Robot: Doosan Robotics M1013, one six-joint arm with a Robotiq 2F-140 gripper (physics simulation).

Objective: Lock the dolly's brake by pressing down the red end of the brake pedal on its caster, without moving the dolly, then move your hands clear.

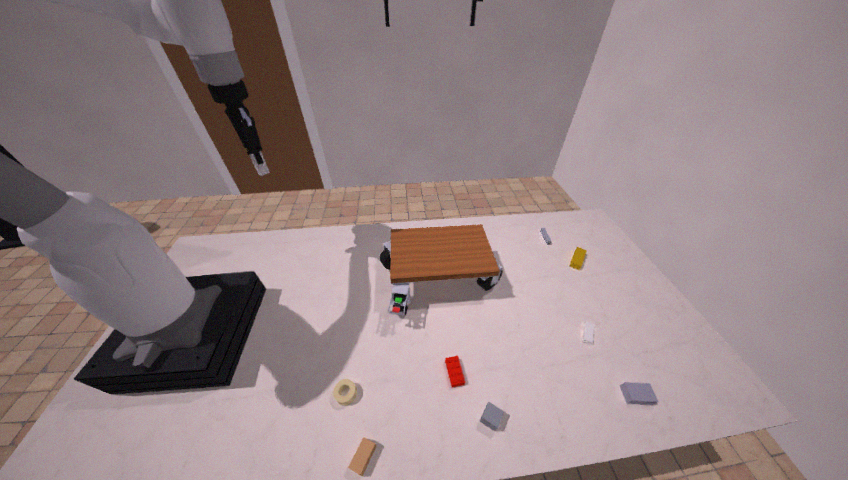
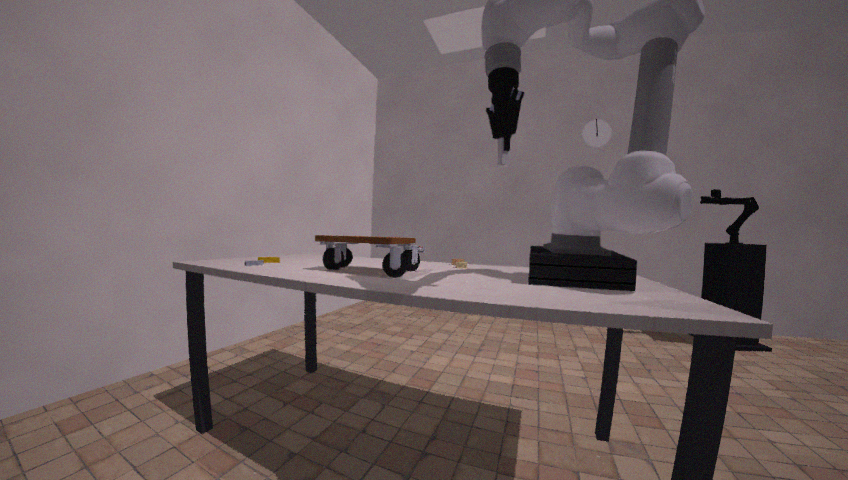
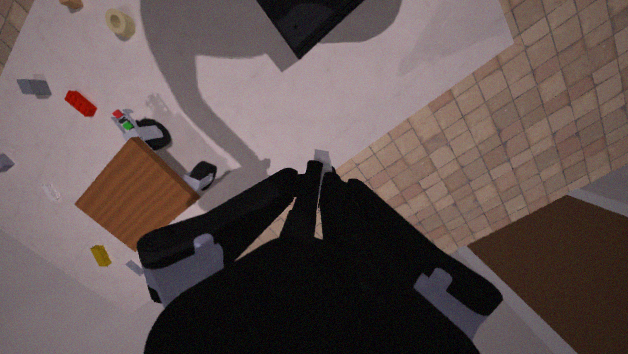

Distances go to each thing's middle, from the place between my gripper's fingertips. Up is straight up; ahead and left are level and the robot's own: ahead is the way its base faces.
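My gripper, as I see it, is well short of the dolly [image 1: 452,252], and it is also a long way to the left of the dolly and far above it.
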